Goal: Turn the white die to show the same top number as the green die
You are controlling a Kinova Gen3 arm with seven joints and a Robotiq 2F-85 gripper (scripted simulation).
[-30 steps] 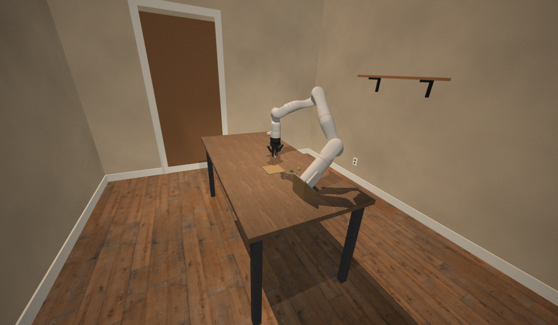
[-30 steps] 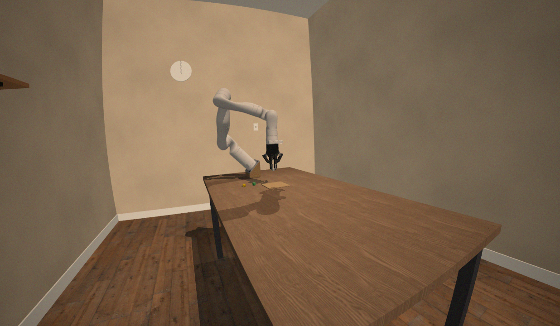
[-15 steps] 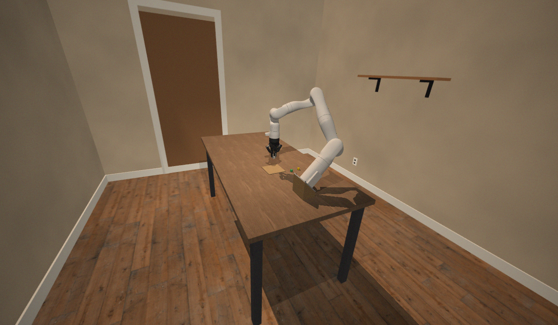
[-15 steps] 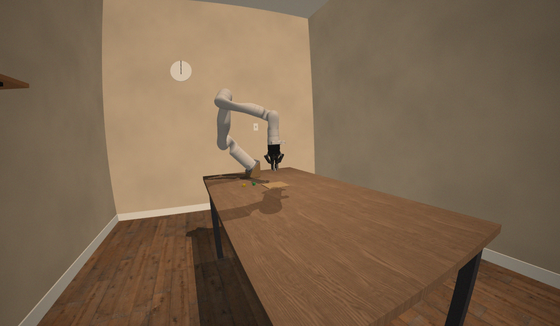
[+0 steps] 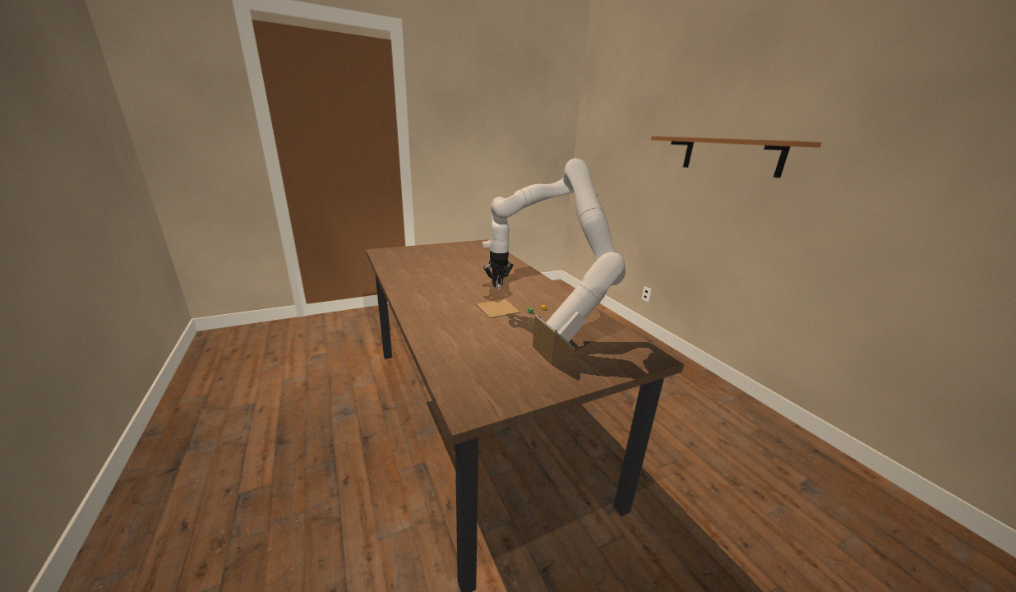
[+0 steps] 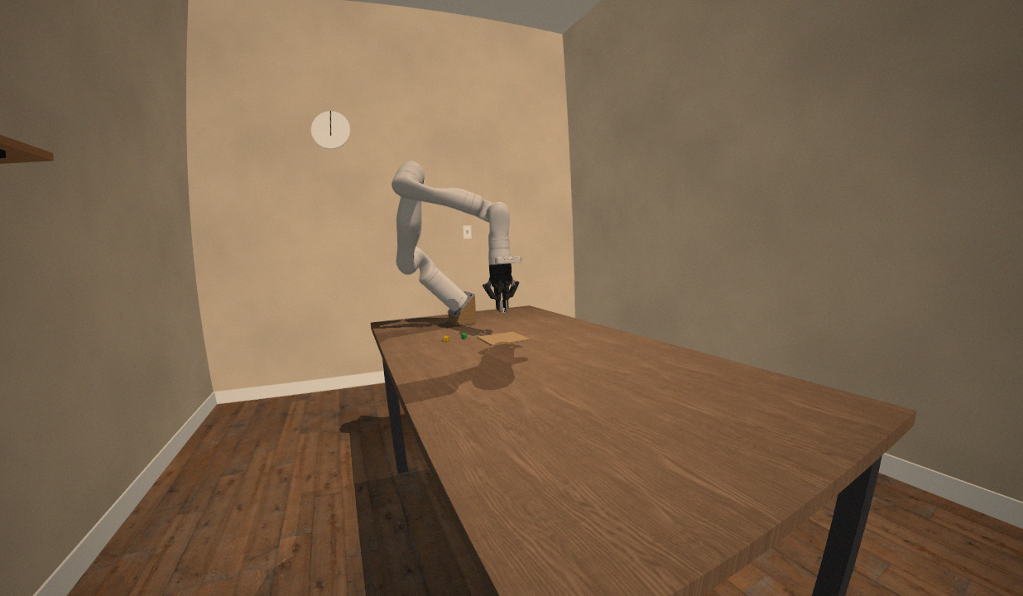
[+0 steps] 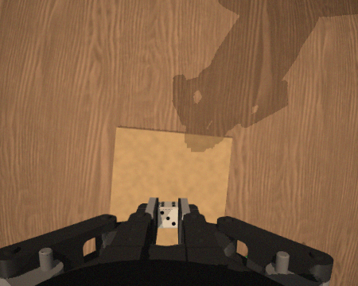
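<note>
Now: hand 1 cm past the tan mat and 12 cm above it. Also, from my hand: green die (10 cm behind, 11 cm to the right, 11 cm below); white die (2 cm below); yellow die (9 cm behind, 18 cm to the right, 11 cm below).
</note>
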